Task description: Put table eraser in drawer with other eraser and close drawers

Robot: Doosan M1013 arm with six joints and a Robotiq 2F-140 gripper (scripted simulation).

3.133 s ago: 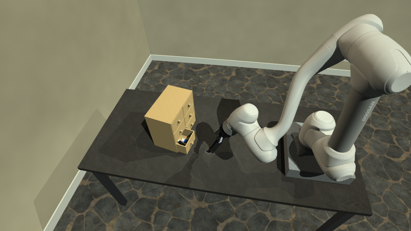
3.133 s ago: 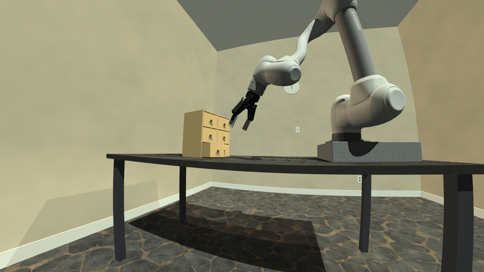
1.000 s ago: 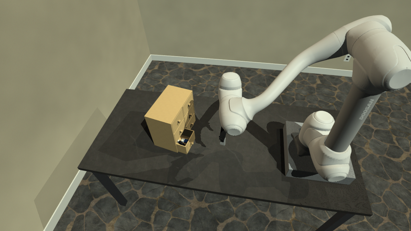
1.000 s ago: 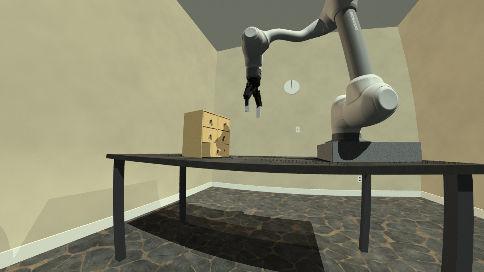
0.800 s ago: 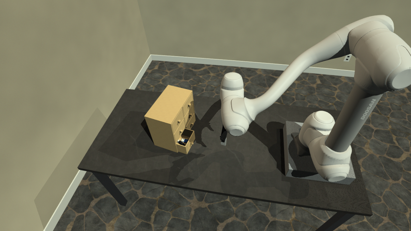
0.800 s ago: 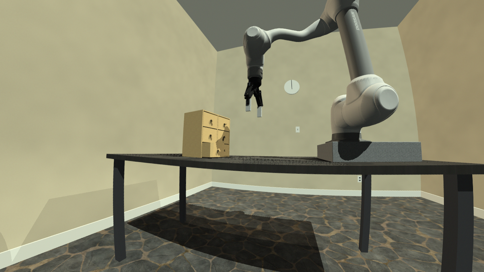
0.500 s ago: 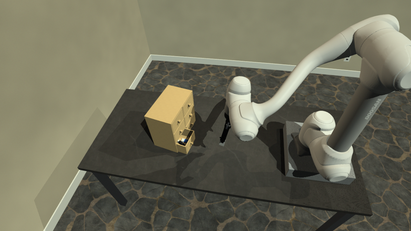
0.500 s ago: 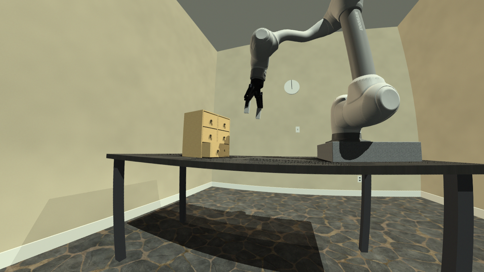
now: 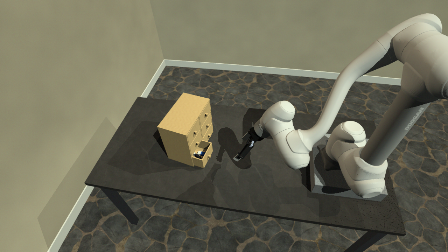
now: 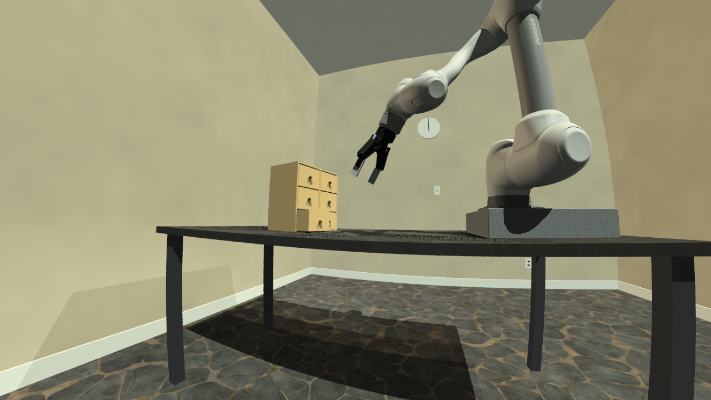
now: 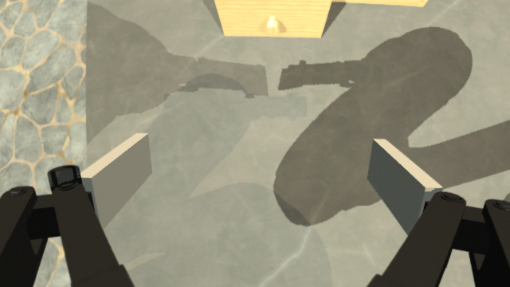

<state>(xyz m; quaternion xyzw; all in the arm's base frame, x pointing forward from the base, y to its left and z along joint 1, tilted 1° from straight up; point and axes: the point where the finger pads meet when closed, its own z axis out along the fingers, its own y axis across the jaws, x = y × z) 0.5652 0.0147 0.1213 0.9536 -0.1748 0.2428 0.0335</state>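
My hand is 240 mm short of the blue eraser, 200 mm above it and 120 mm to the left of it.
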